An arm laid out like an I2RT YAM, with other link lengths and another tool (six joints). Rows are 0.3 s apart.
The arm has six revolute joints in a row. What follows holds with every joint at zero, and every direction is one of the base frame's.
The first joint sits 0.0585 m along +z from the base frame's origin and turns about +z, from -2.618 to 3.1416 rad.
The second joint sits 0.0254 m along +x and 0.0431 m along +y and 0.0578 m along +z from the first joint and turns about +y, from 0 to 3.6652 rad.
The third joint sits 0.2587 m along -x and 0.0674 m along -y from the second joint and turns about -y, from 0 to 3.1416 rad.
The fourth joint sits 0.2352 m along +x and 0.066 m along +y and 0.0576 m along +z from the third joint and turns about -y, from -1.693 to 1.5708 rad.
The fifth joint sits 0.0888 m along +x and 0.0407 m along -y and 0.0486 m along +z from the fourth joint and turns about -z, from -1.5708 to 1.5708 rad.
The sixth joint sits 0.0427 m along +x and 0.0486 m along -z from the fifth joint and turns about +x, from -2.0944 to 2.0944 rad.
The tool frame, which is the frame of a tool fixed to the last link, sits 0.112 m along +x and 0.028 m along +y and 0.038 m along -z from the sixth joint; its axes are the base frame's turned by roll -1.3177, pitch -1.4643 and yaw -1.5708 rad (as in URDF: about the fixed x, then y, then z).
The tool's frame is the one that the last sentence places.
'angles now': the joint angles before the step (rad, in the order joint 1, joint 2, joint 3, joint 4, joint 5, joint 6). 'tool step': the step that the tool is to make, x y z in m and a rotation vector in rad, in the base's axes. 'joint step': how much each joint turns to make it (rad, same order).
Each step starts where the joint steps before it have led.
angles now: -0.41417, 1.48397, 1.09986, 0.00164, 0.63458, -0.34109
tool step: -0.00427, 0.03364, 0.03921, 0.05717, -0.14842, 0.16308
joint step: 0.00000, -0.16999, -0.02897, -0.05840, -0.19114, 0.05936
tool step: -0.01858, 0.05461, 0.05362, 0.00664, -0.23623, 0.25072
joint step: 0.00000, -0.26511, -0.11818, 0.05209, -0.26539, 0.05145
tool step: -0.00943, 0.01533, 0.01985, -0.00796, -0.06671, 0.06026
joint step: 0.00001, -0.07422, -0.01204, -0.00016, -0.06146, 0.01547
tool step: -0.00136, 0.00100, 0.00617, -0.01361, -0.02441, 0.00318
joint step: 0.00000, -0.01288, -0.00757, 0.02283, -0.00311, -0.00273
